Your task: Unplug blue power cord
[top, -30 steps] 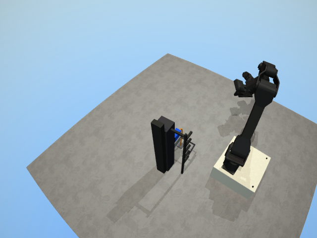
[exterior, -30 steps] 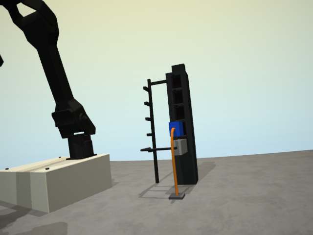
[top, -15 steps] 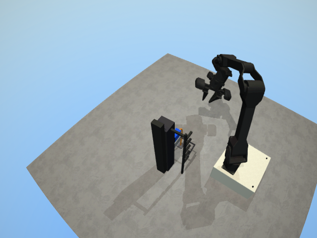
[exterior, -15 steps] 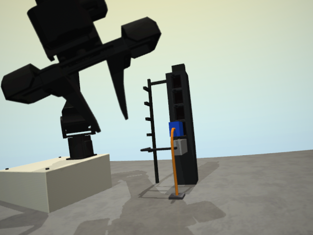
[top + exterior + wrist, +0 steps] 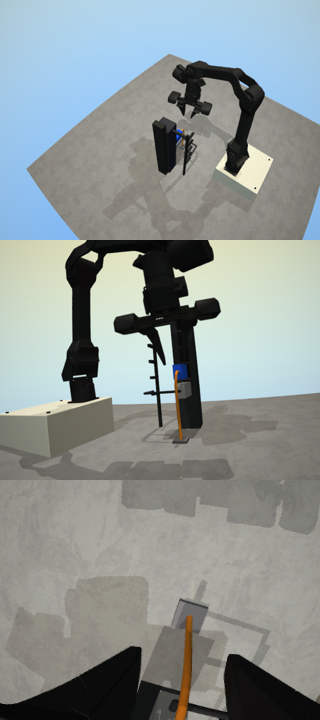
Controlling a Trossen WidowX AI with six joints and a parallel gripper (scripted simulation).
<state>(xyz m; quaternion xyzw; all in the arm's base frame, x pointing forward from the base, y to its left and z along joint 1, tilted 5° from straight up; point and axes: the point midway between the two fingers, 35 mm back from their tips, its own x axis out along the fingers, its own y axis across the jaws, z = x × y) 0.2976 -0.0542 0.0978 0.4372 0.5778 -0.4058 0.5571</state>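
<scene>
The blue plug is 12 cm to the left of my gripper tip and 3 cm behind it. The rest, counted from my gripper tip: grey floor anchor (16 cm below, 6 cm to the left, 2 cm behind).
</scene>
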